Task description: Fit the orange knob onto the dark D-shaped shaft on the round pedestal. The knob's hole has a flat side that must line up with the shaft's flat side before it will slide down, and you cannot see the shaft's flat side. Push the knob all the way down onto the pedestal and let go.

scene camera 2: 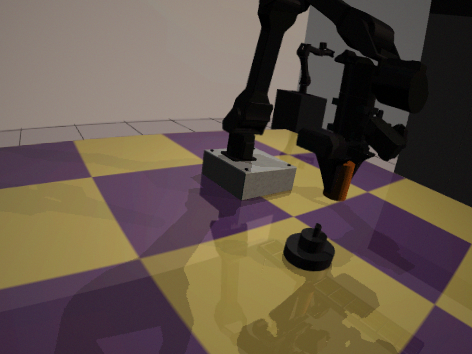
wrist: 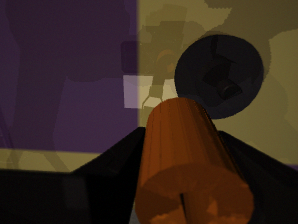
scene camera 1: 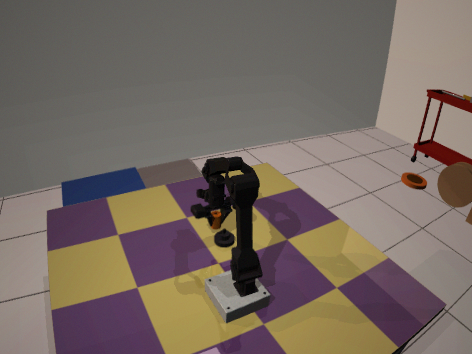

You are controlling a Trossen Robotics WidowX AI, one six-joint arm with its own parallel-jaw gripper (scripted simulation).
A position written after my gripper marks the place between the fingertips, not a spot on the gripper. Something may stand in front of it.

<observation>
My gripper [scene camera 2: 335,190] holds an orange knob [wrist: 185,164]. Also in view: a dark round pedestal [scene camera 2: 310,250].
My gripper is seen too in the wrist view [wrist: 179,135] and in scene camera 1 [scene camera 1: 215,224]. The dark round pedestal is seen too in the wrist view [wrist: 223,73].
</observation>
